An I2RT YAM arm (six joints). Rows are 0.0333 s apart.
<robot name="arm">
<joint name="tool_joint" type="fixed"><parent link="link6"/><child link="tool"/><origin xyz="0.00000 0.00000 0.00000" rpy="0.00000 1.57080 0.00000"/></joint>
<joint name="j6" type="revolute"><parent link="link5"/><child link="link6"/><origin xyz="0.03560 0.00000 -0.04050"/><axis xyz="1 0 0"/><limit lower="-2.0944" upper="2.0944"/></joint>
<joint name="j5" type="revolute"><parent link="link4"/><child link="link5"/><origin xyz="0.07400 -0.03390 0.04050"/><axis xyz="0 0 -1"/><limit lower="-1.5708" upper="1.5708"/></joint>
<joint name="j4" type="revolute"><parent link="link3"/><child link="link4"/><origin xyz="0.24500 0.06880 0.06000"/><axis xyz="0 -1 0"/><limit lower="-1.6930" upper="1.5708"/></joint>
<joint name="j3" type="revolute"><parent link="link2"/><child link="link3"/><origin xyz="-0.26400 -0.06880 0.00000"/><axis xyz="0 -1 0"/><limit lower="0.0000" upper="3.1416"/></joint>
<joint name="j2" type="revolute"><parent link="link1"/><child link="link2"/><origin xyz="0.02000 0.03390 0.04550"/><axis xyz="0 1 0"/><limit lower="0.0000" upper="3.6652"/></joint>
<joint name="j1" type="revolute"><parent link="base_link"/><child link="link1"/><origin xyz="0.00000 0.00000 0.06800"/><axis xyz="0 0 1"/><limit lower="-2.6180" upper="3.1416"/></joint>
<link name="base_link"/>
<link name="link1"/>
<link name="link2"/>
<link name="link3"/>
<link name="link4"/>
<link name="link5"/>
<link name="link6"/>
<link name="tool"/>
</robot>
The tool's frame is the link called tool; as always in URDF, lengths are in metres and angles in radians.
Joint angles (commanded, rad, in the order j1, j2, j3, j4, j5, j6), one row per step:
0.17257 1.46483 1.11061 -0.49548 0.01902 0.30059
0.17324 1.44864 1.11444 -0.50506 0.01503 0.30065
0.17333 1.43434 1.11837 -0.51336 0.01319 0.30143
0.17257 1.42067 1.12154 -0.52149 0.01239 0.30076
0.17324 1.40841 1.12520 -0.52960 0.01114 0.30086
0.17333 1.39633 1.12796 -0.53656 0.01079 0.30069
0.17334 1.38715 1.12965 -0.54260 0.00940 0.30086
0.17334 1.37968 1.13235 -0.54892 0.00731 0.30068
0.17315 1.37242 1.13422 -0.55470 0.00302 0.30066
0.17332 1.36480 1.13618 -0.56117 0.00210 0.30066
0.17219 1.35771 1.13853 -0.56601 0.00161 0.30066
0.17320 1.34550 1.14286 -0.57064 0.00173 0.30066
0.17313 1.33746 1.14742 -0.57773 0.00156 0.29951
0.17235 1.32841 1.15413 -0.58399 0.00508 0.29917
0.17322 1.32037 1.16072 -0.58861 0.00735 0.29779
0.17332 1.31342 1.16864 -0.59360 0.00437 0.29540
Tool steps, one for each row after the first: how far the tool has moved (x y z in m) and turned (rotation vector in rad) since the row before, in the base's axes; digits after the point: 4 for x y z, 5 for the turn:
-0.0029 -0.0001 0.0053 0.00477 -0.00977 0.00327
-0.0025 -0.0003 0.0048 0.00357 -0.00947 0.00075
-0.0025 -0.0006 0.0044 0.00163 -0.00855 0.00027
-0.0024 -0.0002 0.0041 0.00231 -0.00753 0.00145
-0.0024 -0.0004 0.0038 0.00149 -0.00774 0.00045
-0.0019 -0.0003 0.0027 0.00193 -0.00457 0.00085
-0.0016 -0.0002 0.0025 0.00201 -0.00355 0.00159
-0.0016 -0.0002 0.0022 0.00358 -0.00277 0.00283
-0.0017 -0.0002 0.0023 0.00118 -0.00295 0.00082
-0.0014 -0.0006 0.0023 0.00113 -0.00447 -0.00078
-0.0024 -0.0001 0.0044 0.00196 -0.01175 0.00092
-0.0018 -0.0003 0.0031 0.00025 -0.00555 0.00085
-0.0017 -0.0007 0.0042 -0.00101 -0.00982 -0.00309
-0.0016 -0.0001 0.0040 -0.00080 -0.01029 0.00016
-0.0014 -0.0001 0.0041 0.00195 -0.00967 0.00391

